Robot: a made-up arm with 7 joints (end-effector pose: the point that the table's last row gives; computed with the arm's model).
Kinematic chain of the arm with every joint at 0, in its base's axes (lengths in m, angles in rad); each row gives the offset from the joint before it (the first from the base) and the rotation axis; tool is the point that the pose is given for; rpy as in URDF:
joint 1: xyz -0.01 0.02 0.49 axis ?
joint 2: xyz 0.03 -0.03 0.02 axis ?
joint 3: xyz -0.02 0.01 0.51 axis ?
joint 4: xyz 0.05 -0.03 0 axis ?
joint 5: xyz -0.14 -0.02 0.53 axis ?
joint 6: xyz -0.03 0.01 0 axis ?
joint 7: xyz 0.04 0.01 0 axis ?
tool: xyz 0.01 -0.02 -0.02 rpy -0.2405 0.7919 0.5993
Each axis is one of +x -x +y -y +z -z.
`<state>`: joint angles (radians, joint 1 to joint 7).
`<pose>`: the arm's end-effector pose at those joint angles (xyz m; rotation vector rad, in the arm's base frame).
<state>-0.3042 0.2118 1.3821 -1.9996 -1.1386 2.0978 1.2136</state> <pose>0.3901 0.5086 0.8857 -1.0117 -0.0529 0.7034</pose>
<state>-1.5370 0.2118 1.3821 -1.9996 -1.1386 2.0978 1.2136</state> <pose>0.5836 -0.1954 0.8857 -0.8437 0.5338 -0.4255</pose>
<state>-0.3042 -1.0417 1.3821 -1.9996 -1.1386 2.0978 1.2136</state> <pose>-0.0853 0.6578 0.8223 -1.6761 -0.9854 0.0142</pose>
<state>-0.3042 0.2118 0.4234 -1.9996 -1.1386 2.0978 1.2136</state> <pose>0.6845 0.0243 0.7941 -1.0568 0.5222 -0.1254</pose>
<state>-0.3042 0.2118 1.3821 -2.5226 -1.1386 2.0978 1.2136</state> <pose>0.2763 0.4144 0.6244 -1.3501 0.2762 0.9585</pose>
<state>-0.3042 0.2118 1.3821 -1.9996 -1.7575 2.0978 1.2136</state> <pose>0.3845 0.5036 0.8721 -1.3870 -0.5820 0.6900</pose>
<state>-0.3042 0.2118 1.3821 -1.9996 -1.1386 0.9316 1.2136</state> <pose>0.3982 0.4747 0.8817 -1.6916 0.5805 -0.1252</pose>
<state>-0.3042 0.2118 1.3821 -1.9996 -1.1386 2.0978 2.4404</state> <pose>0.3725 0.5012 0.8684 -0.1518 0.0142 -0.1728</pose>
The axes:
joint 1: +z
joint 2: +y
joint 3: +z
joint 4: -y
joint 5: +z
joint 6: -y
joint 7: -z

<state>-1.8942 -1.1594 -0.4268 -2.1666 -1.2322 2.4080 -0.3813</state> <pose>-0.2543 0.1403 1.1353 -1.0154 1.7606 -1.2611</pose>
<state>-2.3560 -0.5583 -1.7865 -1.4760 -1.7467 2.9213 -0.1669</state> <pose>-0.1309 0.7598 1.0279 0.8798 2.4380 -1.6594</pose>
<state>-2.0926 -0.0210 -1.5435 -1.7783 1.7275 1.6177 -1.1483</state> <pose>-0.5790 0.4040 1.0515 -1.1213 -0.3554 -2.0714</pose>
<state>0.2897 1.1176 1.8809 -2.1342 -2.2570 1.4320 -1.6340</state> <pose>0.0479 0.6409 0.7646 1.6250 0.6240 -0.6988</pose>
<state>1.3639 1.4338 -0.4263 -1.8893 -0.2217 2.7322 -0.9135</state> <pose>0.4234 0.5797 0.0135 1.5317 -0.7113 -2.4315</pose>
